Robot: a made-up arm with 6 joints.
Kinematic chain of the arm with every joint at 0, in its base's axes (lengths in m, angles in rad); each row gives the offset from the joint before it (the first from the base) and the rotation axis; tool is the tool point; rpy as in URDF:
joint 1: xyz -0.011 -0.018 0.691 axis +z
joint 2: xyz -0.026 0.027 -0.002 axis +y
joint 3: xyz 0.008 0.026 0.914 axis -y
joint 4: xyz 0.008 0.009 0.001 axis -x
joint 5: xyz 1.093 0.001 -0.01 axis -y
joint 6: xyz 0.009 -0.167 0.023 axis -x
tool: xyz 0.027 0.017 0.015 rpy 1.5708 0 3.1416
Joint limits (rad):
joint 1: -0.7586..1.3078
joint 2: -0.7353..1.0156
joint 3: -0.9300..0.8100
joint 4: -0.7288..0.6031
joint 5: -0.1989..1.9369
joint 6: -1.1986..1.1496
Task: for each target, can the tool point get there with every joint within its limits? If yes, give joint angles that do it. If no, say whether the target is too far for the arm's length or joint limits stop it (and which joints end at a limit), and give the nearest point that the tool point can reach.
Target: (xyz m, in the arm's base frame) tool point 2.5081 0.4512 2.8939
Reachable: no: too far | nearest point 1.4311 0.2506 1.9607 | short by 1.439 m
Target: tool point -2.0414 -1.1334 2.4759
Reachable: no: too far | nearest point -0.6643 -0.3769 2.4746 | short by 1.571 m
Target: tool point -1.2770 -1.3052 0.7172
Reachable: no: joint limits stop it (at a limit: joint 1, joint 2, joint 3, joint 5, joint 6) | nearest point 0.1958 -0.3592 1.1243 | short by 1.797 m
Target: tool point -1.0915 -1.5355 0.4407
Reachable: no: joint limits stop it (at a limit: joint 1, joint 3, joint 6) | nearest point 0.2405 -0.4160 0.2697 | short by 1.748 m
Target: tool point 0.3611 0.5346 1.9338
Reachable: yes | joints 1.1189 -0.3675 0.0416 -0.5393 1.1084 -0.4016
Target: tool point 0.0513 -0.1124 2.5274
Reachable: yes | joints 1.1365 -0.5392 0.6319 -0.1437 0.0639 -0.3300
